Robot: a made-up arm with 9 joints.
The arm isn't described. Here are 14 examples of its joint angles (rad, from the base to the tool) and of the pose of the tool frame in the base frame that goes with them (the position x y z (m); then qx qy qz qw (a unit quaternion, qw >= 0)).
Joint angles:
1: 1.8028 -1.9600 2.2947 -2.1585 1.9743 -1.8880 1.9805 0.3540 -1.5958
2: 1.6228 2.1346 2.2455 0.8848 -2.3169 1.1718 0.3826 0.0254 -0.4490
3: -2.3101 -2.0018 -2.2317 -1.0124 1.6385 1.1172 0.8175 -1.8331 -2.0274
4: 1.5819 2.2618 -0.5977 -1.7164 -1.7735 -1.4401 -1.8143 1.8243 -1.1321
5: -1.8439 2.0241 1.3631 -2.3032 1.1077 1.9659 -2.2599 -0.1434 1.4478
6: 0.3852 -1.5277 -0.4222 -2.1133 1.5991 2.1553 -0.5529 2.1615 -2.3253
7: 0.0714 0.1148 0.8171 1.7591 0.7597 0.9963 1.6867 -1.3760 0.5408
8: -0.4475 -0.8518 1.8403 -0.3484 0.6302 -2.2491 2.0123 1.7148 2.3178
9: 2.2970 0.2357 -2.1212 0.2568 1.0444 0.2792 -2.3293 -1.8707 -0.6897
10: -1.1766 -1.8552 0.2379 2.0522 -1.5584 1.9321 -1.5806 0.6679 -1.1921
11: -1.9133 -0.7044 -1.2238 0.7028 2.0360 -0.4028 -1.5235 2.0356 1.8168
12: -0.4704 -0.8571 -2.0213 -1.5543 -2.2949 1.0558 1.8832 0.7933 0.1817
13: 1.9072 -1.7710 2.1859 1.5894 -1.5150 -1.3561 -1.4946 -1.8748 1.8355
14: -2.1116 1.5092 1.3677 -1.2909 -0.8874 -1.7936 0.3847 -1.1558 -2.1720
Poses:
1: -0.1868 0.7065 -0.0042 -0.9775 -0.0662 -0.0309 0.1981
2: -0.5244 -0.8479 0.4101 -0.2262 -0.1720 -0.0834 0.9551
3: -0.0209 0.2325 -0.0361 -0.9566 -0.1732 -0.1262 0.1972
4: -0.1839 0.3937 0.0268 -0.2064 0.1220 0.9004 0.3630
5: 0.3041 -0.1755 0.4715 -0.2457 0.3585 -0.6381 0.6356
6: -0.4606 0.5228 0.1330 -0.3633 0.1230 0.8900 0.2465
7: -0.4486 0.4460 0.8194 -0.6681 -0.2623 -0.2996 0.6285
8: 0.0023 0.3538 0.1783 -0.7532 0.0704 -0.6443 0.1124
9: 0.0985 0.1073 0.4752 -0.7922 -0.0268 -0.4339 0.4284
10: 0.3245 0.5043 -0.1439 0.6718 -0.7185 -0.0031 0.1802
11: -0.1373 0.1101 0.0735 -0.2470 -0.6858 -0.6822 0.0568
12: 0.4398 -0.4509 0.4460 -0.5480 0.8296 -0.0666 0.0840
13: -0.5859 0.1339 0.3058 -0.0252 -0.0407 0.3659 0.9294
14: 0.3244 0.4247 0.0777 -0.4266 -0.5501 -0.6089 0.3803
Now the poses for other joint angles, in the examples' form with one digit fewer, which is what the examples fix.
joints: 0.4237 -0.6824 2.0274 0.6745 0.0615 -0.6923 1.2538 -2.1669 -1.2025
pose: -0.717 0.595 0.388 0.369 0.408 -0.824 0.134
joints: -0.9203 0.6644 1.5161 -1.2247 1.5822 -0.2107 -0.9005 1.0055 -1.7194
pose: 0.214 0.271 0.277 0.110 -0.738 0.665 0.044
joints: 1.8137 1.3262 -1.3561 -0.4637 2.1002 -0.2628 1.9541 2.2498 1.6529
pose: -0.023 0.139 0.441 -0.773 -0.600 0.202 0.044
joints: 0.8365 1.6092 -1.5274 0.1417 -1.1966 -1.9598 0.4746 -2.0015 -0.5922
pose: -0.627 0.179 0.157 -0.759 -0.442 -0.340 0.335
